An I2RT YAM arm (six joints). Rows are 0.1 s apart.
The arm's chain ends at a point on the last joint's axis. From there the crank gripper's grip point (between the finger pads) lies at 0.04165 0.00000 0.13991 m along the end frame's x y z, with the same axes.
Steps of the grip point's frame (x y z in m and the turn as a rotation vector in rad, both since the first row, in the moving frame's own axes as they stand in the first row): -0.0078, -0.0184, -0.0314, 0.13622, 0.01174, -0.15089; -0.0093, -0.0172, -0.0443, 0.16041, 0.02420, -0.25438; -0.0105, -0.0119, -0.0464, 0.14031, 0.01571, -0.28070; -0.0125, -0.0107, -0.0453, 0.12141, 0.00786, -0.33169; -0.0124, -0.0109, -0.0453, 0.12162, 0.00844, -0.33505; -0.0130, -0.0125, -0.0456, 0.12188, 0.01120, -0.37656; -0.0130, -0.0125, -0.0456, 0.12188, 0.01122, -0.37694
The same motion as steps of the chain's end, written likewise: -0.0075, 0.0069, -0.0292, 0.13622, 0.01174, -0.15089; -0.0085, 0.0157, -0.0406, 0.16041, 0.02420, -0.25438; -0.0083, 0.0192, -0.0436, 0.14031, 0.01571, -0.28070; -0.0085, 0.0196, -0.0431, 0.12141, 0.00786, -0.33169; -0.0084, 0.0196, -0.0431, 0.12162, 0.00844, -0.33505; -0.0084, 0.0197, -0.0432, 0.12188, 0.01120, -0.37656; -0.0084, 0.0197, -0.0432, 0.12188, 0.01122, -0.37694
